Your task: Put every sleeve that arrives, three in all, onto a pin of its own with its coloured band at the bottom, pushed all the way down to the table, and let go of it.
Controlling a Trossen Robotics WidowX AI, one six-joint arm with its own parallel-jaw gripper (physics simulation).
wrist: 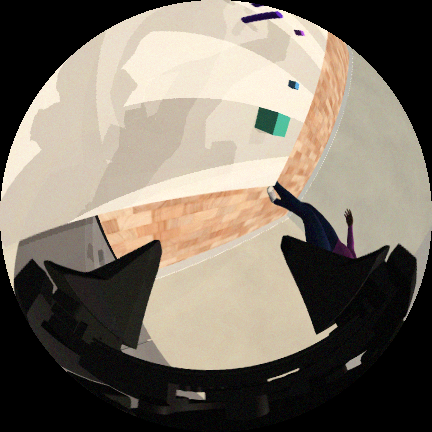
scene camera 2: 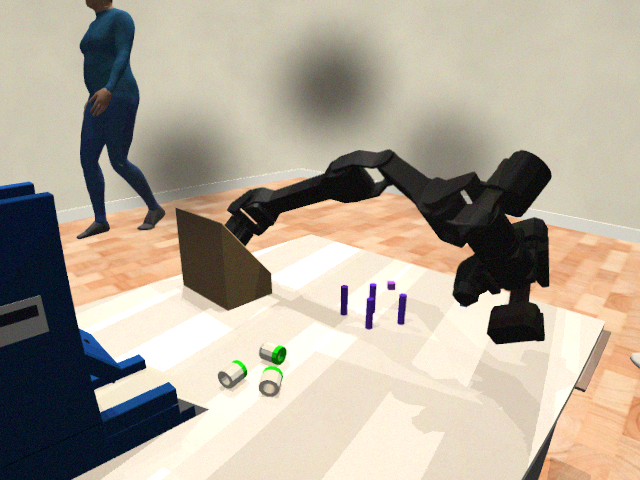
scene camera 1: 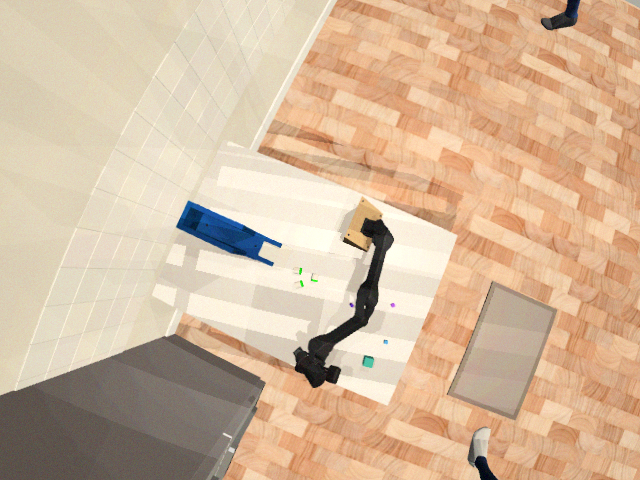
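Three pale sleeves with green bands lie on their sides on the table beyond the chute mouth: one [scene camera 1: 297,270] [scene camera 2: 232,374] nearest the chute, one [scene camera 1: 314,277] [scene camera 2: 272,353] nearer the pins, and one [scene camera 1: 299,283] [scene camera 2: 270,381] beside them. Several upright dark purple pins show bare in scene camera 2: a left pin [scene camera 2: 344,300], a back pin [scene camera 2: 372,294], a front pin [scene camera 2: 369,315] and a right pin [scene camera 2: 401,309]. The arm hides some pins in scene camera 1. My gripper [scene camera 1: 316,365] [scene camera 2: 488,315] [wrist: 222,244] is open and empty, raised near the table edge, away from sleeves and pins.
The blue chute [scene camera 1: 222,235] [scene camera 2: 31,258] stands at one table end. The arm rises from a tan wedge base [scene camera 1: 361,206] [scene camera 2: 204,258]. A teal block [scene camera 1: 368,361] [wrist: 272,122], a small blue cube [scene camera 1: 385,342] [wrist: 293,85] and a small purple cube [scene camera 1: 392,304] [scene camera 2: 391,285] [wrist: 299,33] lie on the table.
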